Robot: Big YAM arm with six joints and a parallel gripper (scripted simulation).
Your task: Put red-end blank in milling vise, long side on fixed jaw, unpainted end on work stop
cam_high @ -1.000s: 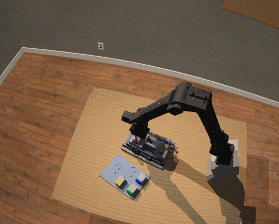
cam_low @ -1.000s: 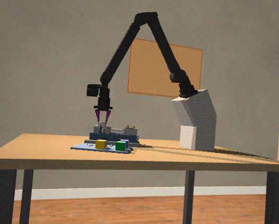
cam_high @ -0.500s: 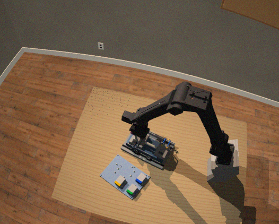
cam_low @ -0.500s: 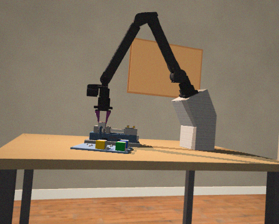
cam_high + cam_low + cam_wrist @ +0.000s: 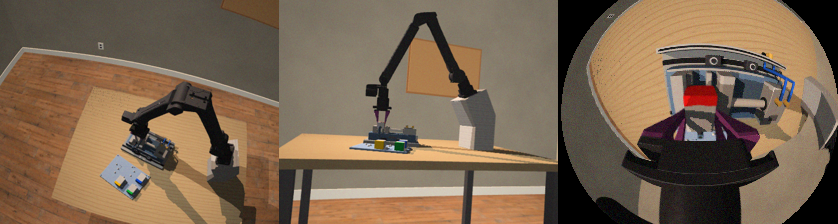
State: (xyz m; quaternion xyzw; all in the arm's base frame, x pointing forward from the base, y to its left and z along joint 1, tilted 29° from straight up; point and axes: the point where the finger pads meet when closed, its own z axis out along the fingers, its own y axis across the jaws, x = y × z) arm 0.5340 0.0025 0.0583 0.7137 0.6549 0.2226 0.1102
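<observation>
Right now my hand is 2 cm above the red-ended blank. Also, from my hand: blue-ended blank (12 cm behind, 22 cm to the left, 9 cm below); then milling vise (7 cm behind, 8 cm below); then grey block with hoses (17 cm behind, 1 cm to the left, 4 cm below).
</observation>
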